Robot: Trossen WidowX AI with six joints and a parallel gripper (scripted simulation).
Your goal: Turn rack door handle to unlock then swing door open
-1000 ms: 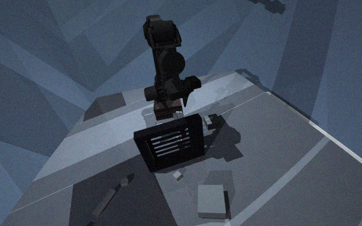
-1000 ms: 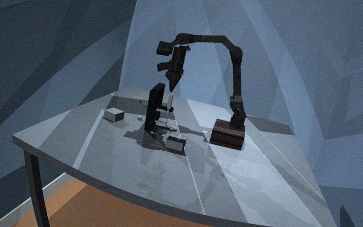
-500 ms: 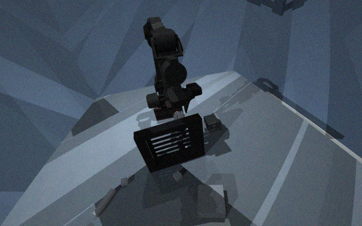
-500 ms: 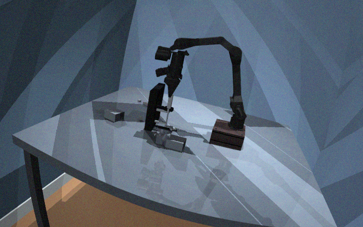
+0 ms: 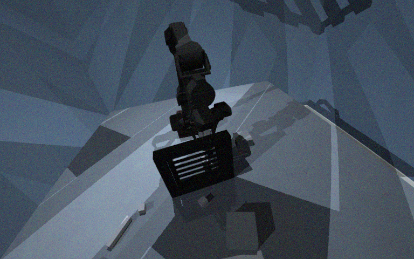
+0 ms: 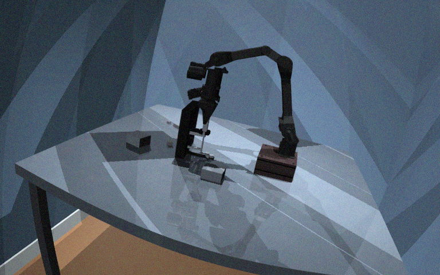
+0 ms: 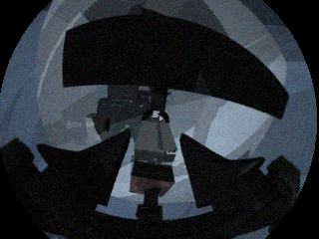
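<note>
My gripper tip is 10 mm past the thin upright handle and 30 mm above it. Round my gripper tip: thin bar: 170 mm ahead, 320 mm to the right, 130 mm below.
</note>
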